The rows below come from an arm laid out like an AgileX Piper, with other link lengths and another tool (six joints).
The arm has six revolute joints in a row. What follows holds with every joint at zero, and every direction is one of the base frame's. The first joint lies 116.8 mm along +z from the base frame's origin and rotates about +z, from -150 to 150 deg. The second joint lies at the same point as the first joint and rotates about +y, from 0 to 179.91 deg. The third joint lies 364.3 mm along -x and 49.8 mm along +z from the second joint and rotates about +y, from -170 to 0 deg. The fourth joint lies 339.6 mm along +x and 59.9 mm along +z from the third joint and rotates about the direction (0.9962, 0, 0.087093), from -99.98 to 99.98 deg. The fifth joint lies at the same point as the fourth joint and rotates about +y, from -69.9 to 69.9 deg. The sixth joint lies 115.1 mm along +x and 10.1 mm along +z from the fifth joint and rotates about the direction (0.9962, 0, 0.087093), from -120 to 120 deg. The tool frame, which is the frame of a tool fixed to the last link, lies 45.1 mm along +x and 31 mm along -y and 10.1 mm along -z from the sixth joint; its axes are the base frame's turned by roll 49.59, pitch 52.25 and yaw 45.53 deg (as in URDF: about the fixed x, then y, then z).
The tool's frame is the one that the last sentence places.
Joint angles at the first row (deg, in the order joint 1, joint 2, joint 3, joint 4, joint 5, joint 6):
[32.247, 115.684, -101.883, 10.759, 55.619, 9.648]
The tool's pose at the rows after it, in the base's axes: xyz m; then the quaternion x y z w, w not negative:
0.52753 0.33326 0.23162 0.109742 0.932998 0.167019 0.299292
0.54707 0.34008 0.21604 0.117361 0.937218 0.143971 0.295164
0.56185 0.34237 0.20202 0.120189 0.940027 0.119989 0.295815
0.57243 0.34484 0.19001 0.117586 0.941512 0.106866 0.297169
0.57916 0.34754 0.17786 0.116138 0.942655 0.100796 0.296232
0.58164 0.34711 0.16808 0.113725 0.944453 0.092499 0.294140
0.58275 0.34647 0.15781 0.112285 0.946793 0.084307 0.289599
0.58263 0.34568 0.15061 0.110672 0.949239 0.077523 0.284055
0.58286 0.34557 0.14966 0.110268 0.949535 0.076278 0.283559
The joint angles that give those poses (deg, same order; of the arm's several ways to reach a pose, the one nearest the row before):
[32.607, 121.392, -109.054, 9.436, 58.545, 10.610]
[32.606, 126.769, -115.911, 7.075, 61.819, 13.039]
[32.607, 130.982, -121.188, 4.483, 64.441, 14.758]
[32.607, 134.089, -124.880, 3.063, 65.876, 15.152]
[32.607, 136.330, -127.036, 2.546, 66.341, 15.242]
[32.607, 137.444, -127.535, 1.913, 66.559, 15.276]
[32.607, 138.420, -127.726, 1.479, 66.814, 15.370]
[32.606, 139.097, -127.872, 1.258, 67.319, 15.370]
[32.607, 139.248, -128.004, 1.176, 67.442, 15.370]

